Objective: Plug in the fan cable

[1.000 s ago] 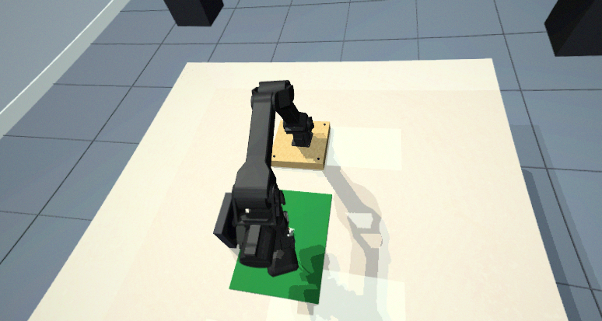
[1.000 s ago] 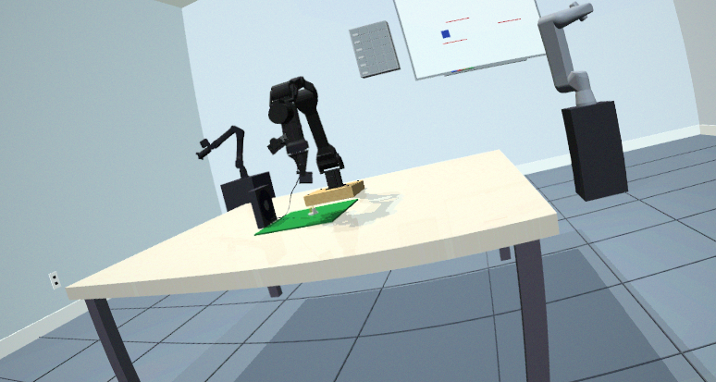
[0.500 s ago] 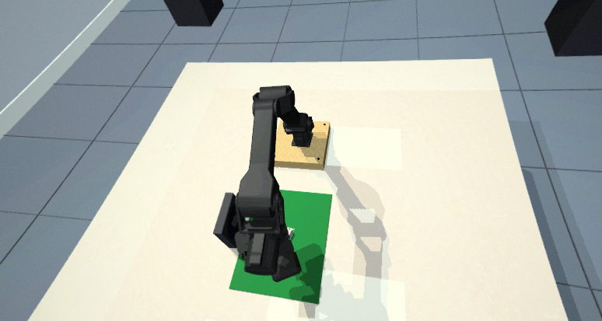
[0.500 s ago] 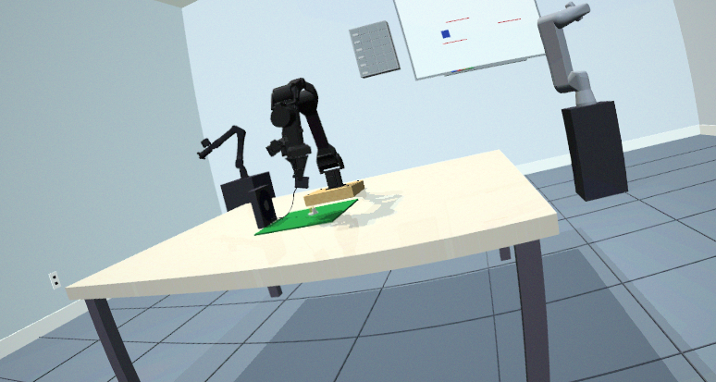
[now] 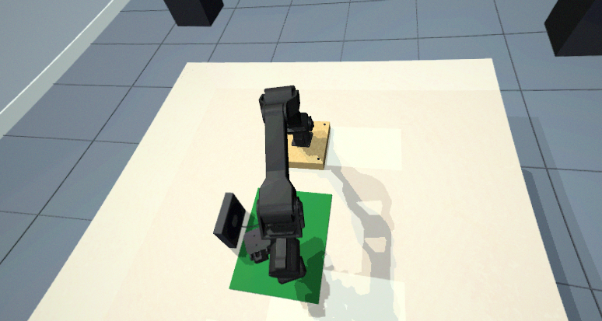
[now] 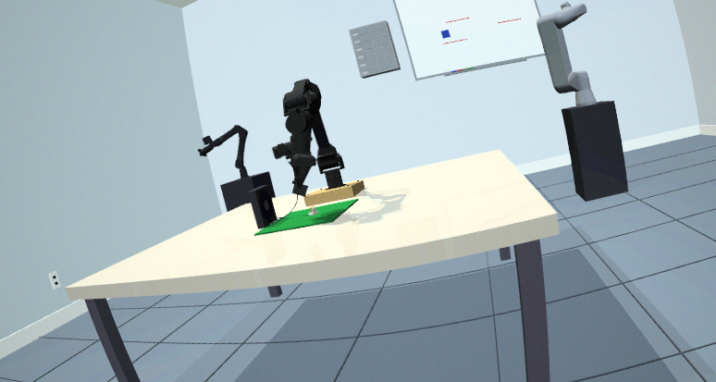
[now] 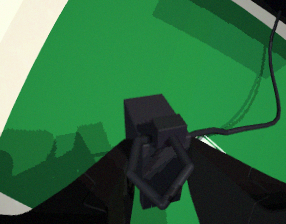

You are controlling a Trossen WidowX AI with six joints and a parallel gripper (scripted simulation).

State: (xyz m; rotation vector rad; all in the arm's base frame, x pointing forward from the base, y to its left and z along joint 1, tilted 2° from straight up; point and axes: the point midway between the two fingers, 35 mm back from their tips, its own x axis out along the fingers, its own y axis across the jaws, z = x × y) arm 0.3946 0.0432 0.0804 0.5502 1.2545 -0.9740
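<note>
The white four-pin fan header is 7 cm behind my gripper tip, 1 cm to the right of it and 10 cm below it. Also, from my gripper tip: green board 6 cm behind, 2 cm to the right, 11 cm below; black plug 1 cm below; black fan 6 cm behind, 16 cm to the right, 4 cm below.
</note>
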